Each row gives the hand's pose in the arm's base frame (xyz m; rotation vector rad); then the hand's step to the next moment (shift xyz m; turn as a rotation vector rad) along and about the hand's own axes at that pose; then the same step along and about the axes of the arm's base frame.
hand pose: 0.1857 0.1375 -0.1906 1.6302 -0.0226 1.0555
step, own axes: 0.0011 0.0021 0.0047 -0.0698 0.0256 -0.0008
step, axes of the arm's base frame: 0.0024 -0.0039 0.0025 -0.0555 -0.0431 -0.0244
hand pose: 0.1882 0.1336 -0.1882 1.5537 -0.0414 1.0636
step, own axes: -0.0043 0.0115 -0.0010 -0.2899 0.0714 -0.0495
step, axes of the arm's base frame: -0.0095 -0.0049 0.0060 -0.2380 -0.1312 -0.1332
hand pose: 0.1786 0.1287 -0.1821 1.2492 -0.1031 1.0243
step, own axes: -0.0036 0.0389 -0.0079 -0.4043 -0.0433 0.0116
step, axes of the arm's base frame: -0.0322 0.0026 0.0233 -0.1981 -0.2423 -0.2598
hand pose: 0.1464 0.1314 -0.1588 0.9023 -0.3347 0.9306
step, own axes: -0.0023 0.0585 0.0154 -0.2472 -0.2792 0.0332
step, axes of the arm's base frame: -0.0467 0.0029 0.0384 0.0857 -0.2390 -0.2751
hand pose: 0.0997 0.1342 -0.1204 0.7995 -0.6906 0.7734
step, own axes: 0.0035 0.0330 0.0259 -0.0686 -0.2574 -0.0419
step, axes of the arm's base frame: -0.0311 -0.0048 0.0280 0.1818 -0.1080 -0.1673
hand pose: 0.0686 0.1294 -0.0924 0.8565 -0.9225 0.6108
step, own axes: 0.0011 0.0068 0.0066 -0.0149 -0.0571 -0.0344
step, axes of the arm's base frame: -0.0075 -0.0018 0.0056 0.0512 -0.0028 -0.0451
